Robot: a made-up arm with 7 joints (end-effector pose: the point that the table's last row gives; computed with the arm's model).
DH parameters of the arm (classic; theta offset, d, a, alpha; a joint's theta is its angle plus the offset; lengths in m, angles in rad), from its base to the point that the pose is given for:
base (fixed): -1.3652 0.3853 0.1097 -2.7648
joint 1: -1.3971 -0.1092 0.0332 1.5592
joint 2: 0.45 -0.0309 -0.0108 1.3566
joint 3: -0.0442 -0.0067 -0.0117 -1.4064
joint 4: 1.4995 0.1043 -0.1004 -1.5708
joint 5: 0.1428 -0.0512 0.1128 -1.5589
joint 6: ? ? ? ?
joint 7: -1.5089 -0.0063 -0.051 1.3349
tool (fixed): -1.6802 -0.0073 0 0
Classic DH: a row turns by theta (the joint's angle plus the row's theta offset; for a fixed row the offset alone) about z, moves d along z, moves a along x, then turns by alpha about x.
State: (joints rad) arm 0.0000 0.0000 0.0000 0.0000 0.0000 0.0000 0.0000
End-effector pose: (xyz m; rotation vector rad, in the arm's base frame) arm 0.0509 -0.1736 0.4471 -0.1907 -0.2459 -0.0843
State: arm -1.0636 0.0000 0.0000 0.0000 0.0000 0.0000 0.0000
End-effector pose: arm 0.0763 -0.0990 0.4630 -0.4274 -0.4121 0.9441
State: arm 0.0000 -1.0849 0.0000 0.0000 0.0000 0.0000 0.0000
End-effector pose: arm 0.0755 -0.1756 0.5034 -0.0925 -1.3163 -0.2466
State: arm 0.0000 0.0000 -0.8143 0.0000 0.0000 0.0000 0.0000
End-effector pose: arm 0.0217 -0.2035 0.4541 -0.3328 -0.2930 -0.8877
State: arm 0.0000 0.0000 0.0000 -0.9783 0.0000 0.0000 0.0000
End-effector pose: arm 0.0625 -0.1736 0.5156 -0.1367 -1.2204 -0.1742
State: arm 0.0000 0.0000 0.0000 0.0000 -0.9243 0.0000 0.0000
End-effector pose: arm 0.0508 -0.0055 0.4008 0.7283 -0.1863 -0.1890
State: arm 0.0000 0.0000 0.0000 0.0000 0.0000 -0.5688 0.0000
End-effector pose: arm 0.0226 -0.1728 0.4502 -0.2102 0.3232 -0.1082
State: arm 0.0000 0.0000 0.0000 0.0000 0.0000 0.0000 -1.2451
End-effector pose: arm 0.0508 -0.1419 0.3961 1.0471 -0.1574 -0.2216
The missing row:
joint 6: 0 0.0571 0.046 1.5589
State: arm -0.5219 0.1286 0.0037 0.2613 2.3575 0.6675 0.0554
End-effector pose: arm 0.1004 0.0811 0.7024 -2.2527 -0.8497 1.8309
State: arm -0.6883 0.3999 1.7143 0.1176 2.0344 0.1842 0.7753
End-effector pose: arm -0.0038 0.0511 0.6933 0.4930 2.4667 -1.4863
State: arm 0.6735 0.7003 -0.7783 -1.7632 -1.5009 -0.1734 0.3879
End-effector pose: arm 0.2005 -0.1002 0.4511 -0.0599 -1.1066 -0.3755
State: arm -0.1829 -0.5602 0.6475 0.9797 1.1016 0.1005 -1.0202
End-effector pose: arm 0.1586 -0.1387 0.5672 -0.6311 0.1252 0.7667
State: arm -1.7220 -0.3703 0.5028 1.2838 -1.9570 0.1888 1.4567
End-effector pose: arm -0.1733 -0.1669 0.3692 -1.3128 0.2651 1.2388
